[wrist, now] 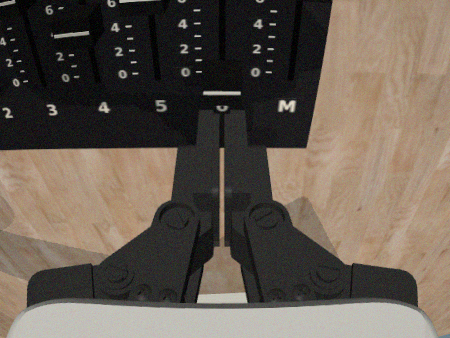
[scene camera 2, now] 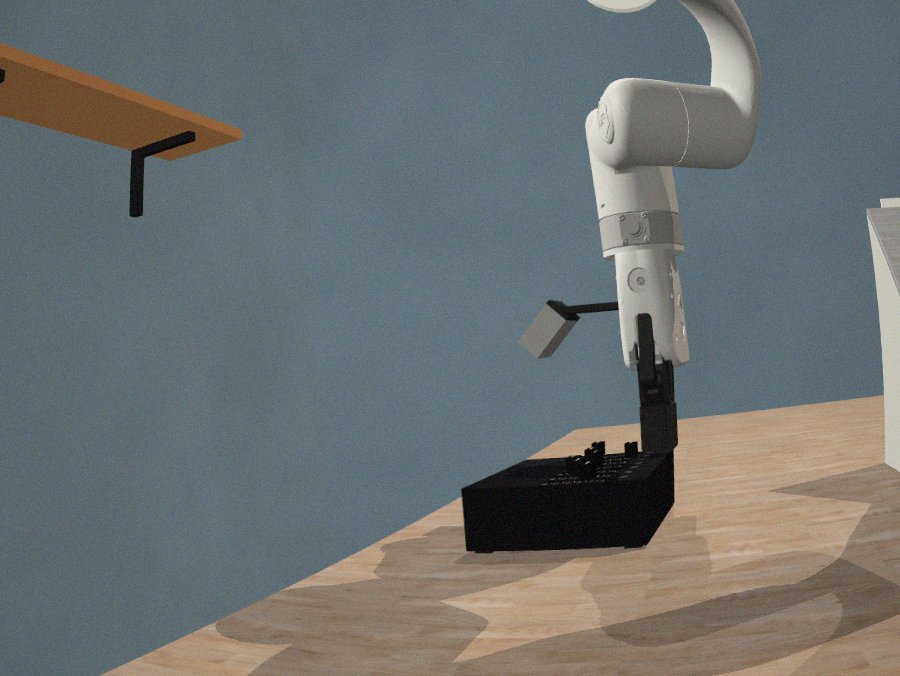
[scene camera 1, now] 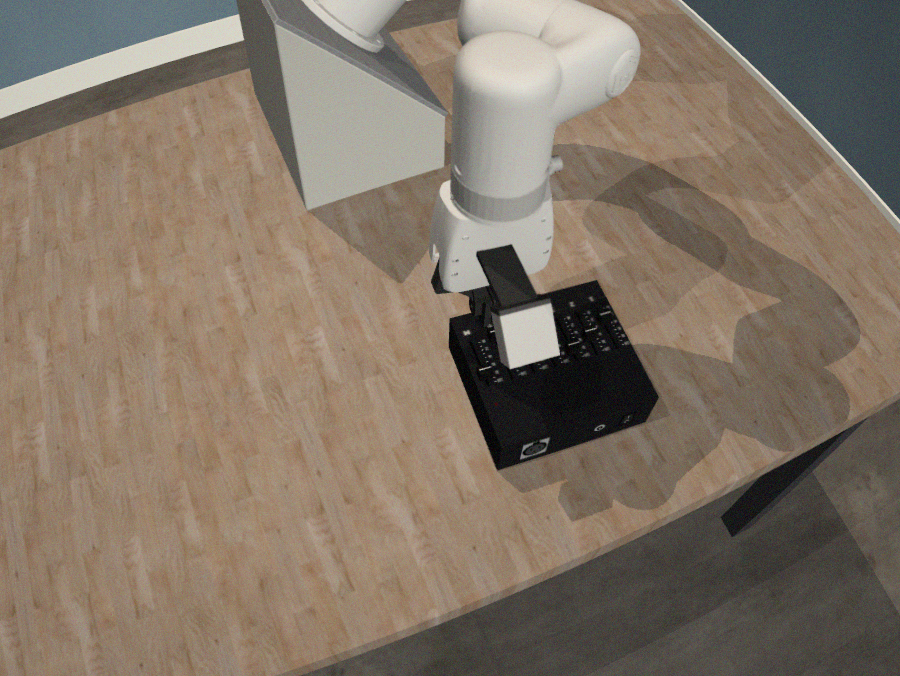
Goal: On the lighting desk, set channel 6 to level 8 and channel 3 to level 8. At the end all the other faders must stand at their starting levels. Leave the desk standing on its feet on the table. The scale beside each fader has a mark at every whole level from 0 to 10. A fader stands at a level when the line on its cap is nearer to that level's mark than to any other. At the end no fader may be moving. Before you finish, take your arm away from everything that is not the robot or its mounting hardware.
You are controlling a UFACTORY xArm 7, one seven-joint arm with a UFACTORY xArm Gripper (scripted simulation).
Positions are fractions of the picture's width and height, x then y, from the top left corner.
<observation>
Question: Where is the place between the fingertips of my gripper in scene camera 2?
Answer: At 0.73, 0.66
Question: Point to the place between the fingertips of my gripper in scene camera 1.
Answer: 0.54, 0.46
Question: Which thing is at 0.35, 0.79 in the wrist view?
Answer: My gripper.
</observation>
